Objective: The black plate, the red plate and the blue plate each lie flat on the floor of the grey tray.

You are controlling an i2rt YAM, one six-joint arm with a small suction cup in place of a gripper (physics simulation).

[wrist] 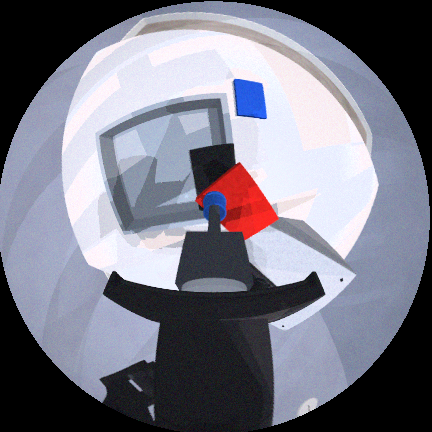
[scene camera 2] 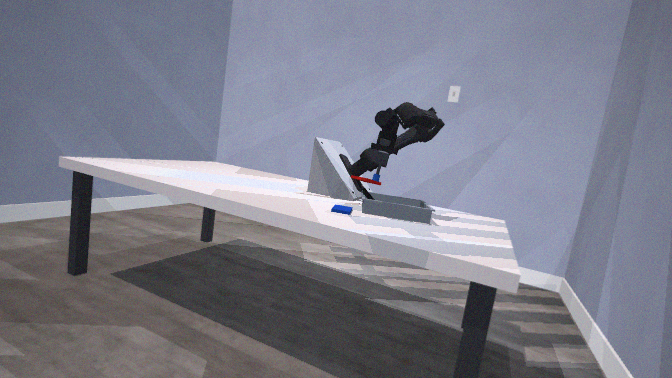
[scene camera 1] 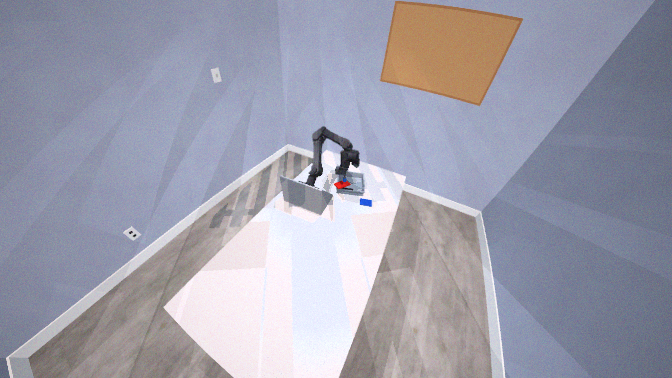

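My suction cup is shut on the red plate, near one corner, and holds it in the air above one end of the grey tray. The black plate is in the tray beside the wall nearest the blue plate. It looks tilted, leaning on that wall; the red plate and cup hide part of it. It cannot be made out in scene camera 2. The blue plate lies flat on the table outside the tray.
A grey wedge-shaped stand carries the arm's base close beside the tray. The tray's raised walls stand below the held plate. The white table extends beyond the stand.
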